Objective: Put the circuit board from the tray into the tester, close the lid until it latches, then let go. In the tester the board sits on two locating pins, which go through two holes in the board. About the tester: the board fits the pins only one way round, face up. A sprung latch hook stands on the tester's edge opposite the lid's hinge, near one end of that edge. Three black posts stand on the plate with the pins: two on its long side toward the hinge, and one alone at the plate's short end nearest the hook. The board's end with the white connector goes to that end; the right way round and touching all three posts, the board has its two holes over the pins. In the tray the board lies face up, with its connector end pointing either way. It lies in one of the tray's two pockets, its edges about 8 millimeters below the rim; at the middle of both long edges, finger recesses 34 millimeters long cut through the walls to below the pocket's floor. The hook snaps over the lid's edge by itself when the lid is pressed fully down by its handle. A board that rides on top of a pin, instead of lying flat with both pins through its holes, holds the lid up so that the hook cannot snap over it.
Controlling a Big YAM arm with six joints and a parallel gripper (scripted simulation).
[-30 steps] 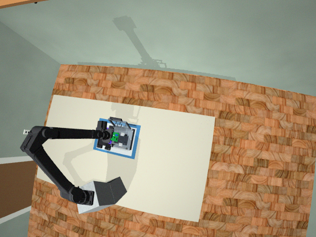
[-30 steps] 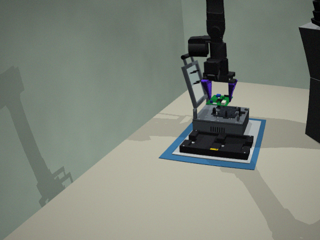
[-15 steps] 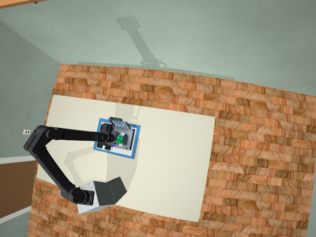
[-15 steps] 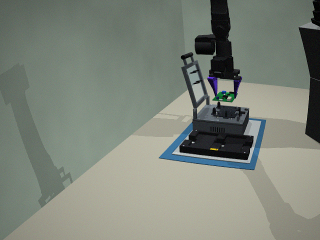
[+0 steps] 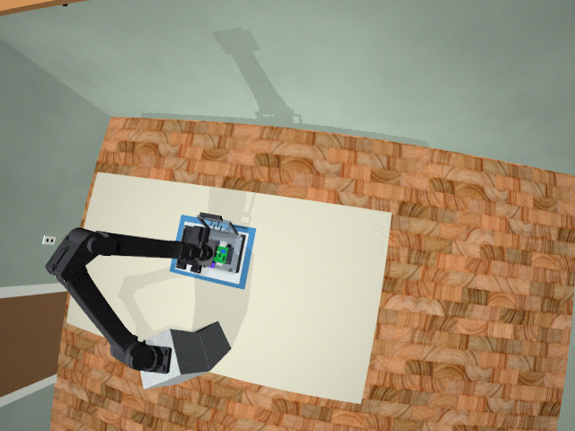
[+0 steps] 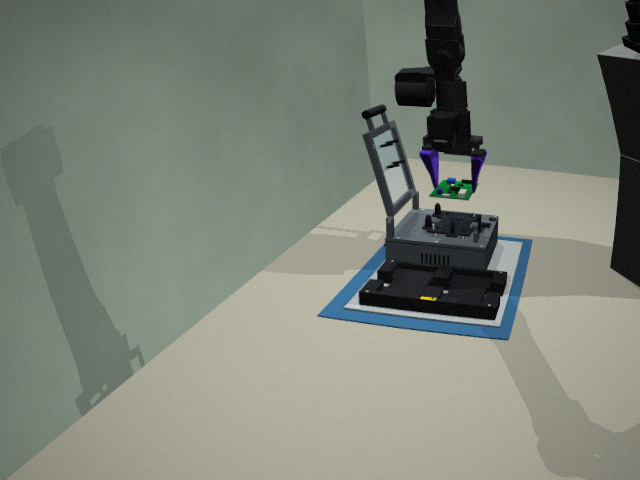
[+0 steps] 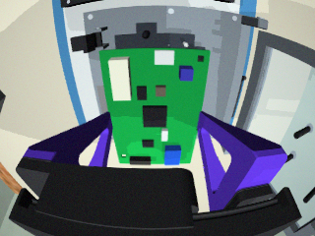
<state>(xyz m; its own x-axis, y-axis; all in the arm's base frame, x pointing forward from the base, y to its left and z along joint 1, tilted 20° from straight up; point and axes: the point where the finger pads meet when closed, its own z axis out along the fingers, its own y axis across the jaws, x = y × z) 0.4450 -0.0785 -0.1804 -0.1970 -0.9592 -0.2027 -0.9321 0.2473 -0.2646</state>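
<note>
My hand is right at the green circuit board. Also, from my hand: tester (40 mm ahead, 30 mm to the left, 20 mm below); tester lid (120 mm ahead, 30 mm to the right, 50 mm above); tester plate (10 mm ahead, 70 mm below).
</note>
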